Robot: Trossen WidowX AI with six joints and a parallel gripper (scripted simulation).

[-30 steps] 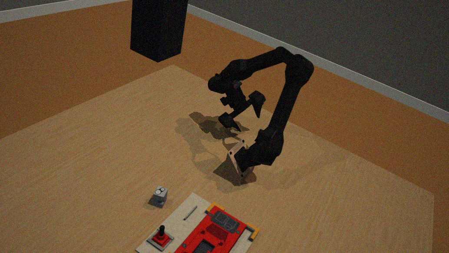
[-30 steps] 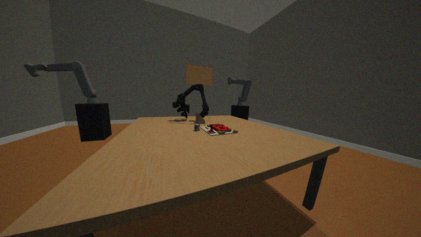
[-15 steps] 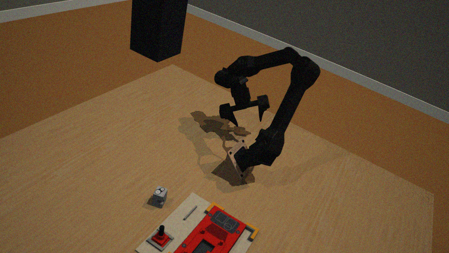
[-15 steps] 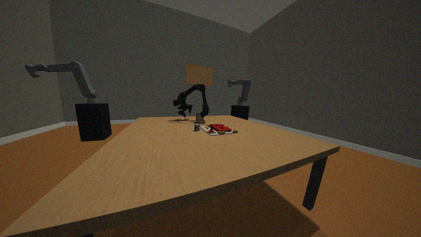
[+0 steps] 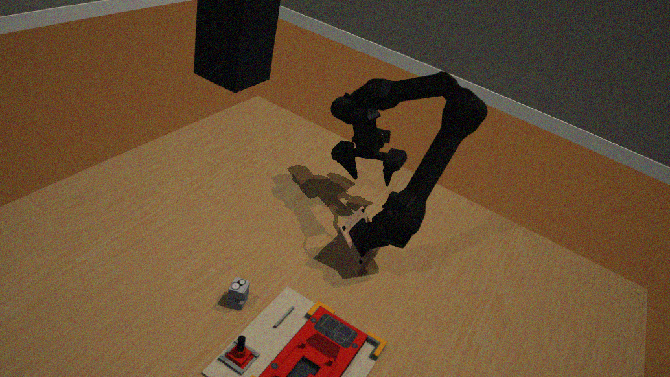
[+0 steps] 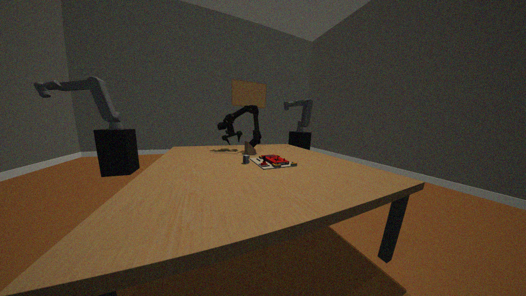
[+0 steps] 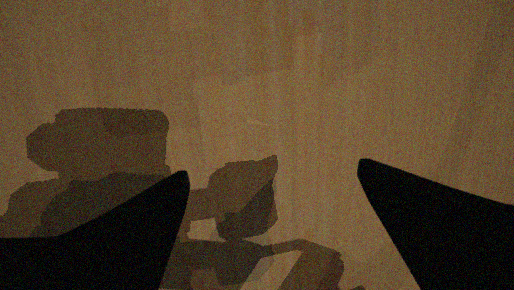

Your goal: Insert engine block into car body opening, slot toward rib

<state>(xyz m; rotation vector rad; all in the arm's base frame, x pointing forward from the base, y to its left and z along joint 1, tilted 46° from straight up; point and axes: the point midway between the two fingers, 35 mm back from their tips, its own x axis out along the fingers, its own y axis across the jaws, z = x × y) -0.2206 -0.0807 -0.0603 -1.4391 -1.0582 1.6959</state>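
Right now the grey engine block is 50 cm ahead of my gripper tip, 3 cm below it and 2 cm to the right of it. From my gripper tip the other things lie so: grey base plate: 53 cm ahead, 15 cm to the left, 4 cm below.
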